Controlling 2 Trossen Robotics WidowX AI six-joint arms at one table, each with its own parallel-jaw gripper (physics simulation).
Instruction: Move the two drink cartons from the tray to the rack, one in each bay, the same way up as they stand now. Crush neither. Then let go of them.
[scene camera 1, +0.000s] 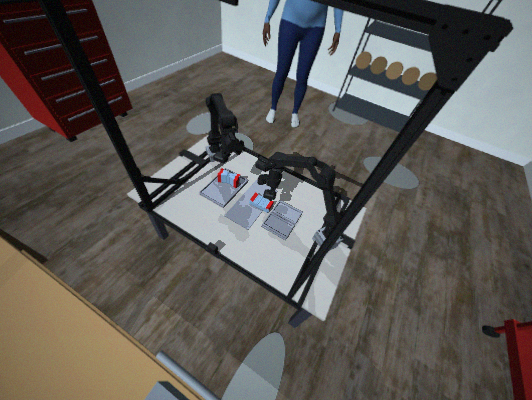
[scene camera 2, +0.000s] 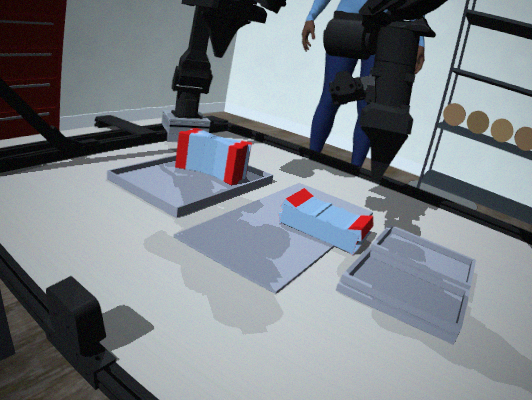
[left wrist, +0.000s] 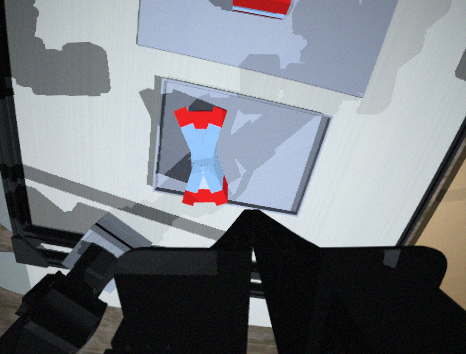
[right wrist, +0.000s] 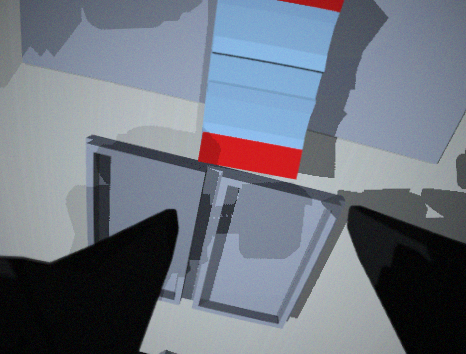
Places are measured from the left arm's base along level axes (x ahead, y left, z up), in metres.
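Pixels of known places: left gripper, between the fingertips: (scene camera 1: 226, 161) (scene camera 2: 218, 57) (left wrist: 250, 216); right gripper, between the fingertips: (scene camera 2: 376, 174) (right wrist: 262, 218); left arm's base, origin of its link: (scene camera 1: 214, 149) (scene camera 2: 185, 115) (left wrist: 100, 264).
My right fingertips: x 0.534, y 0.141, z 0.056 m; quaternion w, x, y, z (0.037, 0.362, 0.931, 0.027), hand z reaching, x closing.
Note:
For each thing: its top centre in the pictures, then the offset to it from my right fingertips.
- light-blue carton with red ends, centre of its top: (left wrist: 202, 160) (scene camera 2: 215, 137) (scene camera 1: 228, 174) 0.270 m back, 0.147 m right, 0.037 m down
- rimmed grey tray, centre of its top: (left wrist: 238, 155) (scene camera 2: 194, 172) (scene camera 1: 224, 185) 0.242 m back, 0.187 m right, 0.095 m down
- carton, centre of its top: (right wrist: 264, 76) (scene camera 2: 330, 206) (scene camera 1: 261, 200) 0.037 m back, 0.037 m right, 0.067 m down
- two-bay grey rack, centre of its top: (right wrist: 197, 250) (scene camera 2: 419, 266) (scene camera 1: 282, 217) 0.105 m ahead, 0.031 m left, 0.091 m down
One light-blue carton with red ends (scene camera 1: 229, 178) (scene camera 2: 207, 155) (left wrist: 205, 150) stands on a narrow side in the rimmed grey tray (scene camera 2: 145, 181) (left wrist: 285, 165). The other carton (scene camera 1: 261, 202) (scene camera 2: 325, 217) (left wrist: 261, 6) (right wrist: 265, 90) lies on a broad side on a flat grey panel, one red end past its edge towards the rack. The two-bay grey rack (scene camera 2: 415, 271) (right wrist: 150, 152) holds no carton. My right gripper (scene camera 1: 270, 195) (scene camera 2: 378, 176) (right wrist: 262, 218) is open and empty, above the table by the second carton and rack. My left gripper (scene camera 2: 219, 52) (left wrist: 250, 216) is shut, empty, high above the tray side.
The flat grey panel (scene camera 1: 240, 215) (scene camera 2: 240, 255) (left wrist: 250, 50) (right wrist: 140, 60) lies between tray and rack. A black frame borders the table, with a black block (scene camera 2: 75, 310) on its near edge. A person (scene camera 1: 300, 50) stands behind the table.

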